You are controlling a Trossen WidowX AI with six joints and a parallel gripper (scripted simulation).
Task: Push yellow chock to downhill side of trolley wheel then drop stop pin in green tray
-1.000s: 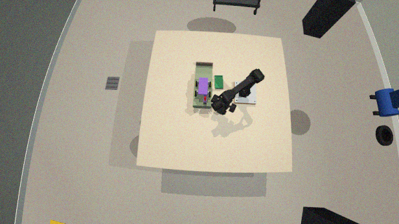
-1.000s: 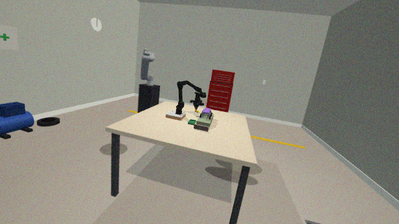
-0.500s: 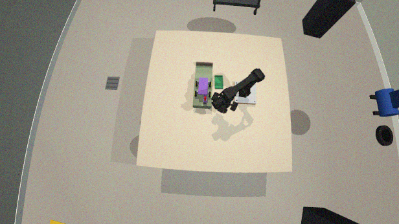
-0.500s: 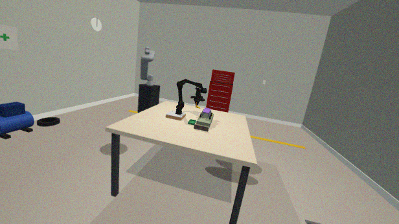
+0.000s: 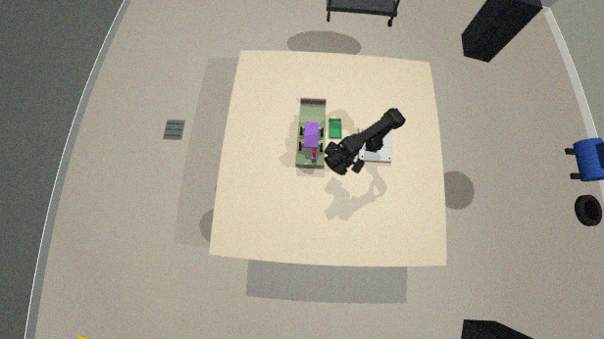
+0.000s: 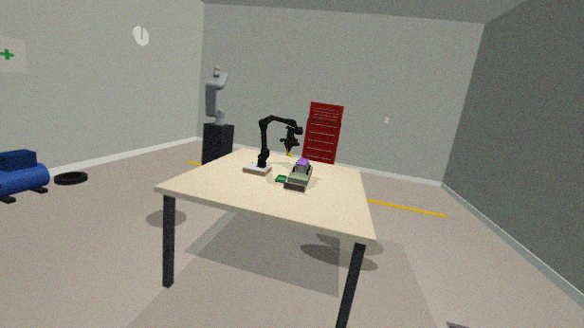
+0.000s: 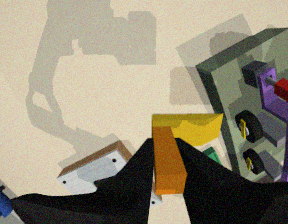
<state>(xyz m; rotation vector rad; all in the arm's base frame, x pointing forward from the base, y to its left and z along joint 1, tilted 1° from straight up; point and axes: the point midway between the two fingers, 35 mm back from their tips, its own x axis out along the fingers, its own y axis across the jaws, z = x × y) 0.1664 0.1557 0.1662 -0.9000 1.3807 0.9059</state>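
Right now the yellow chock is 20 mm ahead of my gripper tip, 10 mm to the right of it and 10 mm below it. From my gripper tip the other things lie so: red-headed stop pin: 140 mm ahead, 20 mm to the right, 50 mm below; then purple trolley: 170 mm ahead, 120 mm to the right, 60 mm below; then green tray: 50 mm ahead, 230 mm to the right, 180 mm below.
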